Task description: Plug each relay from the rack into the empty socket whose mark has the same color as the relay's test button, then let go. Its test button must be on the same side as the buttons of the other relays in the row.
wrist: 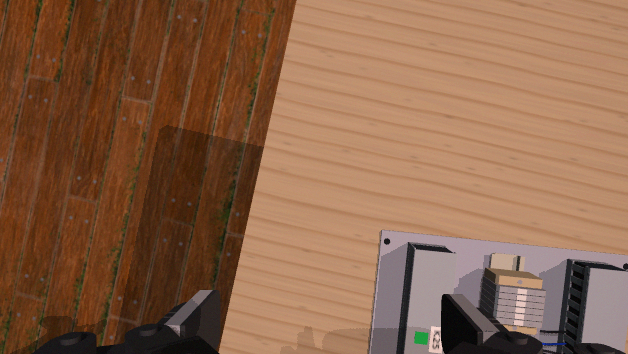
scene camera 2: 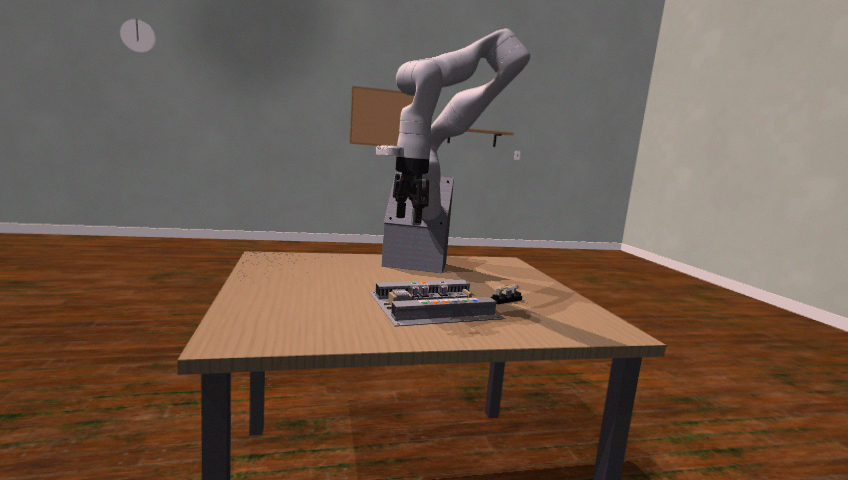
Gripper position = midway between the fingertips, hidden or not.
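Note:
What I see here is my gripper (scene camera 2: 407, 221), and the wrist view shows me the gripper (wrist: 329, 316) too.

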